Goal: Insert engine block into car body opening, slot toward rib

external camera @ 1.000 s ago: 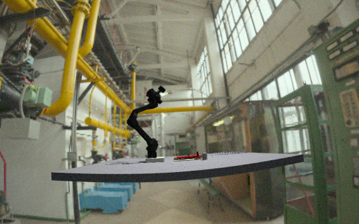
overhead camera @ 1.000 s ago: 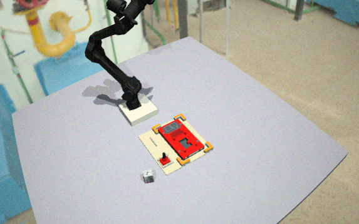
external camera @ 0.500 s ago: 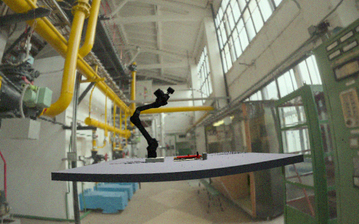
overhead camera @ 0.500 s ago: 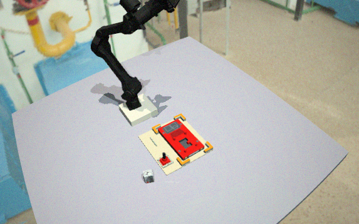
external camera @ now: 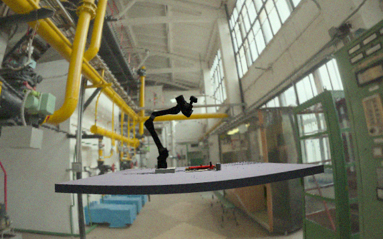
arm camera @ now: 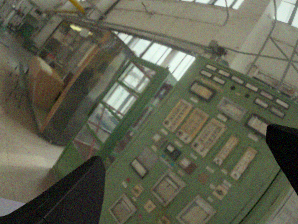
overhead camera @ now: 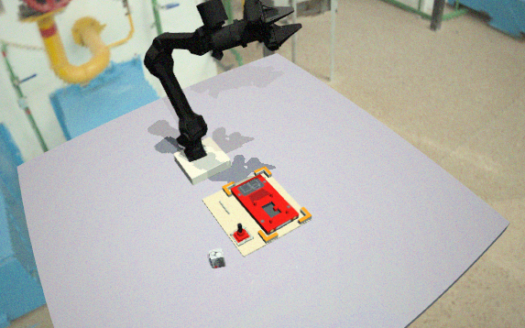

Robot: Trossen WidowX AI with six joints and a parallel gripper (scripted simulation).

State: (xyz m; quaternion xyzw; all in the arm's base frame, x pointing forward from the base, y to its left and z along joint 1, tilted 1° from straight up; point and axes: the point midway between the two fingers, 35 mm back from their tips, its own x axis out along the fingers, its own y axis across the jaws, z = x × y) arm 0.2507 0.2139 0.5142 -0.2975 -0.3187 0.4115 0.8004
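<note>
Right now the engine block is 14 cm ahead of my gripper tip, 32 cm to the right of it and 53 cm below it. From my gripper tip the other things lie so: black peg (9 cm ahead, 24 cm to the right, 52 cm below).
</note>
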